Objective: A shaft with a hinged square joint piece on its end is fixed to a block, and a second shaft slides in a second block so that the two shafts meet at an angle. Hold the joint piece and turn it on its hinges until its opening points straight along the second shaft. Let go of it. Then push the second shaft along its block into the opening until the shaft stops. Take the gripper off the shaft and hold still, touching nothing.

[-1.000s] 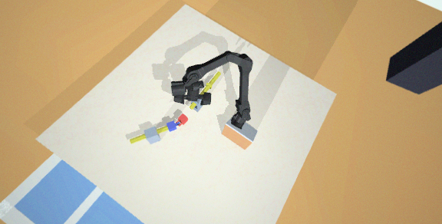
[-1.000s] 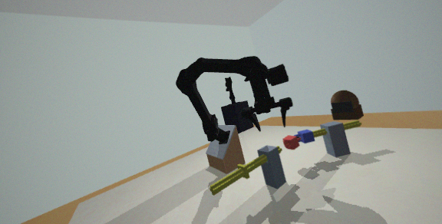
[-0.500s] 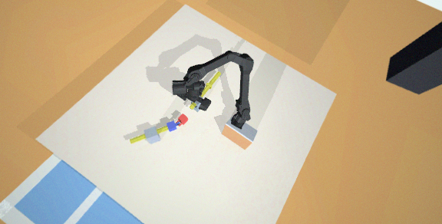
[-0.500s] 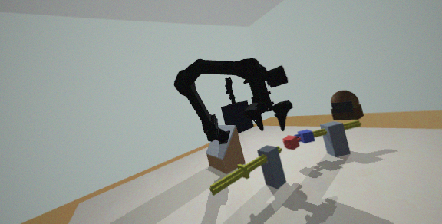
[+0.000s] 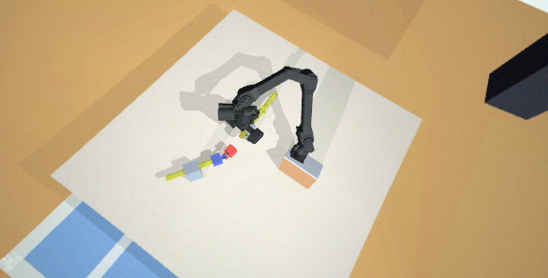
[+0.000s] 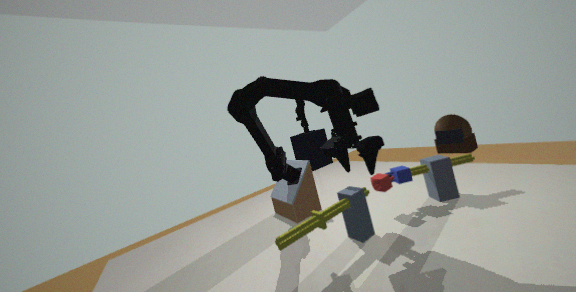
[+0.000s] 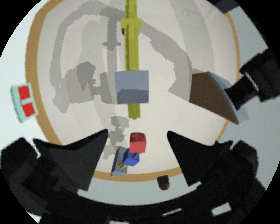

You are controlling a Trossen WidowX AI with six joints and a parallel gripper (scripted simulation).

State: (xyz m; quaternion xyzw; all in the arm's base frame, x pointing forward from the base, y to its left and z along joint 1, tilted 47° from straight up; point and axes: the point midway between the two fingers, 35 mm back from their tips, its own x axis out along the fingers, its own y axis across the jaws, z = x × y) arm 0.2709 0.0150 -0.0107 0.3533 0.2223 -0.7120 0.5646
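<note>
Right now the red square joint piece is 2 cm ahead of my gripper tip, 8 cm to the left of it and 6 cm below it.
</note>
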